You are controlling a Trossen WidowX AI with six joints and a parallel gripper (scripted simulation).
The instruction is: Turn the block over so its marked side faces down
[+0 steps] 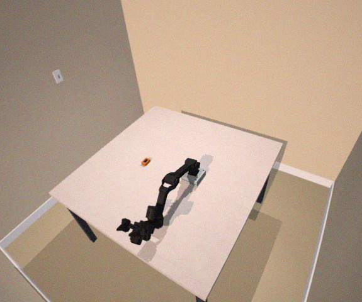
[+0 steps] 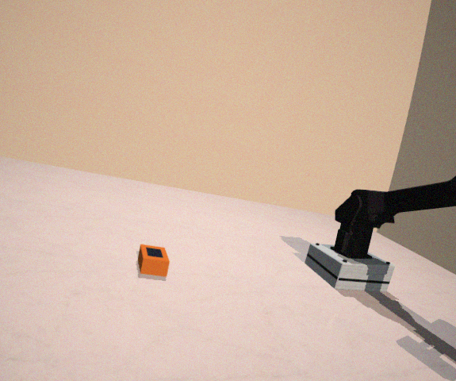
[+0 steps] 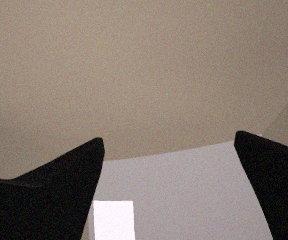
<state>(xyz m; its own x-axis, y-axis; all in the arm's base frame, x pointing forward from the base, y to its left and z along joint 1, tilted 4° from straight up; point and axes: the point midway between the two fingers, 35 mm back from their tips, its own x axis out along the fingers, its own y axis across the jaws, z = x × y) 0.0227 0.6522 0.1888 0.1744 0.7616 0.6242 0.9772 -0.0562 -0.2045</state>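
The block lies 360 mm ahead of my gripper tip, 650 mm to the right of it and 270 mm below it.
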